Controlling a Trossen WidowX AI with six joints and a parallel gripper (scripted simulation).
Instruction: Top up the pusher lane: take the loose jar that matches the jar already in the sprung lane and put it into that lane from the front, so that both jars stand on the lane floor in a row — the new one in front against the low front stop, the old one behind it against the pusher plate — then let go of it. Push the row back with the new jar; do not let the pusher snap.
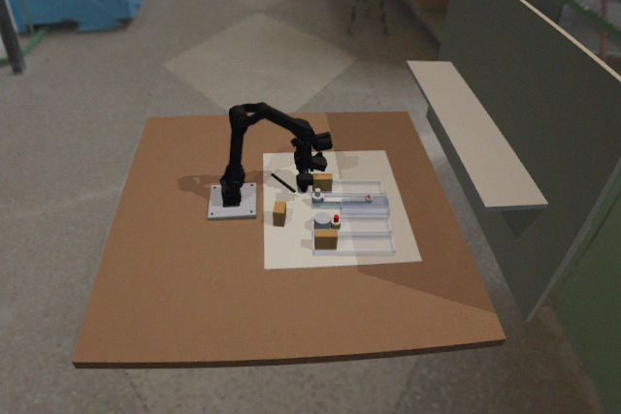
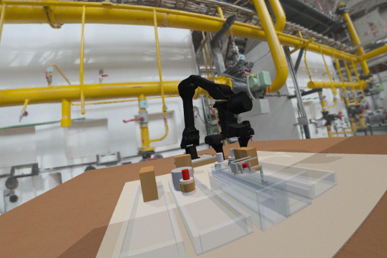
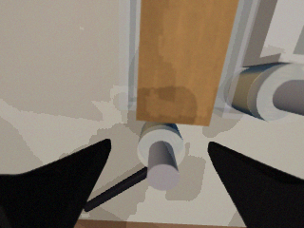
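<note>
Right now the black stick is 8 cm behind my gripper tip, 4 cm to the left of it and 2 cm below it. From my gripper tip the other things lie so: grey cylinder: 21 cm to the right, 6 cm ahead; clear sprung lane: 20 cm ahead, 11 cm to the right, 1 cm below; red knob: 23 cm ahead, 13 cm to the right, 4 cm above.
</note>
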